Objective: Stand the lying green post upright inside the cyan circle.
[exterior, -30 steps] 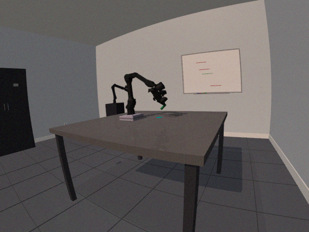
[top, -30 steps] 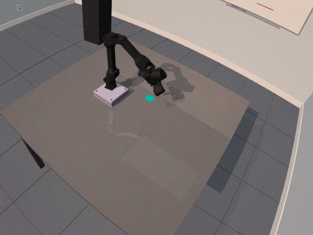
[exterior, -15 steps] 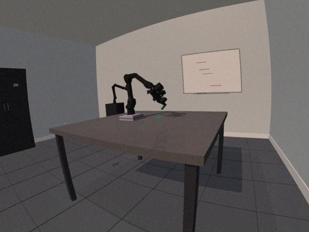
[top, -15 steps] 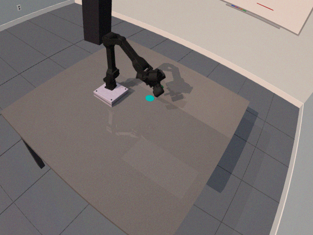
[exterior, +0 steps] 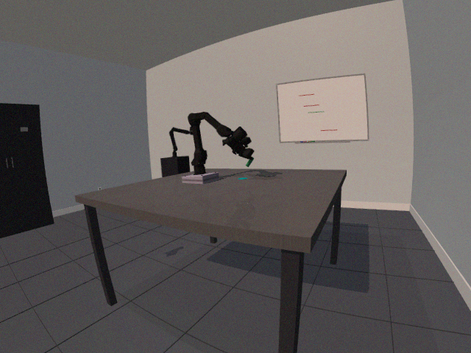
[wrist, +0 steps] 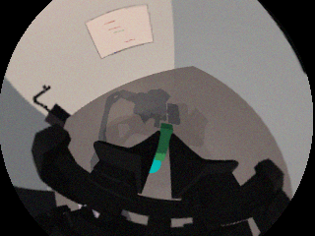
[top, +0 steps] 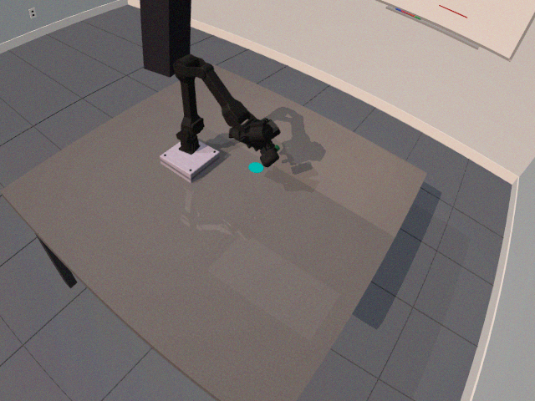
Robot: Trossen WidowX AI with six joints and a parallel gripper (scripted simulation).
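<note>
My gripper tip is 6 cm past the cyan circle, 1 cm to the left of it and 12 cm above it. Also, from my gripper tip: green post 1 cm behind, 1 cm to the right, 2 cm below.
</note>
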